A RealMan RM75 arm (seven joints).
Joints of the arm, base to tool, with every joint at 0 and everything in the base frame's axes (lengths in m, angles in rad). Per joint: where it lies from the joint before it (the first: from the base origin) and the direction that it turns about. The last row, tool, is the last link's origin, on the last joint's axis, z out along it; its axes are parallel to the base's.
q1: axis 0 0 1 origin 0 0 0.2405
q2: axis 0 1 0 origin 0 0 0
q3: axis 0 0 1 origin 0 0 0.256
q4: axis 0 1 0 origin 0 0 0
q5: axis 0 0 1 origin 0 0 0.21
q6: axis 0 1 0 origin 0 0 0
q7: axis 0 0 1 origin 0 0 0.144
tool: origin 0 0 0
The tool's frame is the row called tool.
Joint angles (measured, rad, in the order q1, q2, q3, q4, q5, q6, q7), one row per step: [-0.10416, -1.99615, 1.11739, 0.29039, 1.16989, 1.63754, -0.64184]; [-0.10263, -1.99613, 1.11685, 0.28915, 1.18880, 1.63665, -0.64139]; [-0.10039, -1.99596, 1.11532, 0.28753, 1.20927, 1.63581, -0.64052]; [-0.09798, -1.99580, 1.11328, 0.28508, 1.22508, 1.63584, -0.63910]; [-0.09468, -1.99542, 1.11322, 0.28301, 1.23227, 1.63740, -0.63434]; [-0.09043, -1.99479, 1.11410, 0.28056, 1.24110, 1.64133, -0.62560]
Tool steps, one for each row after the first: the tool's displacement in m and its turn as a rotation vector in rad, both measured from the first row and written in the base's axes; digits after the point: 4 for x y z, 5 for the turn. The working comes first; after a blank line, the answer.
Tool pose at each row, in the base's axes (x y z in m, rotation vector in rad; the steps are taken from these numbers as rounded here): [-0.3461, 0.1949, -0.0017, -2.26275, -0.43483, -0.93843]; [-0.3466, 0.1925, -0.0039, -2.28126, -0.43882, -0.93097]; [-0.3475, 0.1898, -0.0061, -2.30010, -0.44354, -0.92228]; [-0.3483, 0.1872, -0.0078, -2.31341, -0.44824, -0.91565]; [-0.3490, 0.1850, -0.0086, -2.31963, -0.44820, -0.91120]; [-0.3496, 0.1820, -0.0095, -2.32845, -0.44361, -0.90656]

[-0.0005, -0.0024, -0.0022, -0.01668, 0.00697, -0.00211]; [-0.0014, -0.0051, -0.0044, -0.03381, 0.01458, -0.00353]; [-0.0022, -0.0077, -0.0061, -0.04641, 0.01988, -0.00358]; [-0.0029, -0.0099, -0.0069, -0.05126, 0.02389, -0.00448]; [-0.0035, -0.0129, -0.0078, -0.05659, 0.02959, -0.00906]
